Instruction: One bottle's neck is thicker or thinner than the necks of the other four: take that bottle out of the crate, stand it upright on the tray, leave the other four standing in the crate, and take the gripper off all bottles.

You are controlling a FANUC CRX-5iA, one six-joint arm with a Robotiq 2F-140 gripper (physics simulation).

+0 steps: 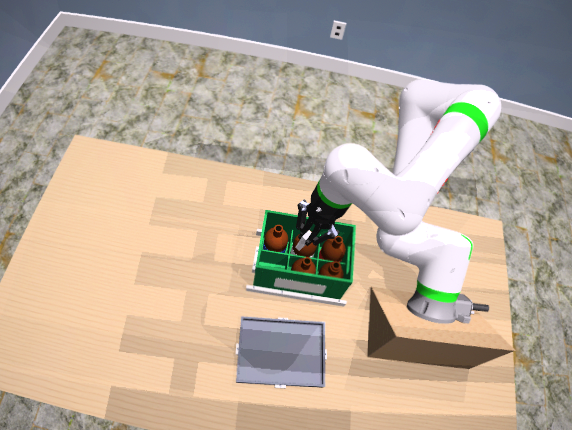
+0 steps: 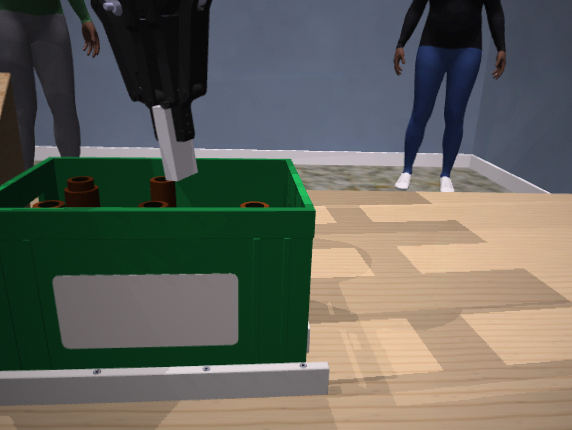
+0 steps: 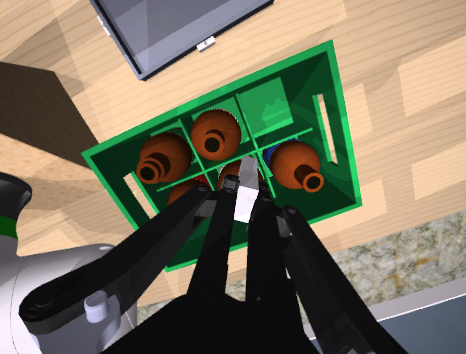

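Where they show: gripper, fingertip midpoint: (image 1: 300, 246) (image 2: 182, 176) (image 3: 246, 169); arm's base, origin of the base link: (image 1: 431, 312).
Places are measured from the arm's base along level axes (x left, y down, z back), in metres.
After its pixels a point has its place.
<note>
A green crate (image 1: 263, 279) @[x -0.041, y 0.027, z -0.502 m] (image 2: 276, 256) @[x -0.226, y -0.017, z -0.497 m] (image 3: 345, 123) @[x -0.120, y -0.057, z -0.526 m] stands on the wooden table and holds several brown bottles. In the back row stand a left bottle (image 1: 277, 237) @[x -0.164, y -0.014, z -0.480 m] (image 3: 295, 165) @[x -0.163, y -0.009, z -0.475 m], a middle one (image 1: 306, 248) @[x -0.148, y -0.002, z -0.389 m] (image 3: 229, 171) @[x -0.141, y 0.009, z -0.386 m] and a right one (image 1: 333, 248) @[x -0.158, y -0.010, z -0.309 m]. Two more stand in front (image 1: 304, 265) @[x -0.075, y -0.040, z -0.394 m] (image 1: 332, 270) @[x -0.075, y -0.034, z -0.312 m]. One front cell (image 3: 267, 105) @[x -0.085, y 0.110, z -0.486 m] is bare. My gripper (image 1: 301, 244) @[x -0.125, y -0.058, z -0.413 m] (image 2: 178, 164) @[x -0.125, y -0.058, z -0.413 m] (image 3: 246, 169) @[x -0.125, y -0.058, z -0.413 m] is shut with nothing between its fingers. Its tips hang just over the neck (image 2: 162, 189) @[x -0.101, y -0.038, z -0.389 m] of the back middle bottle. The grey tray (image 1: 281, 351) @[x 0.142, y 0.112, z -0.419 m] (image 3: 172, 24) @[x 0.095, y 0.113, z -0.388 m] lies in front of the crate.
A white rail (image 1: 295, 295) @[x -0.029, y 0.089, z -0.398 m] (image 2: 199, 380) @[x -0.236, y 0.096, z -0.431 m] runs along the crate's front foot. The arm's base sits on a wooden block (image 1: 425, 337) @[x 0.118, y -0.130, z -0.077 m] to the right. A person (image 2: 446, 85) stands on the floor behind the table; another shows at the left edge.
</note>
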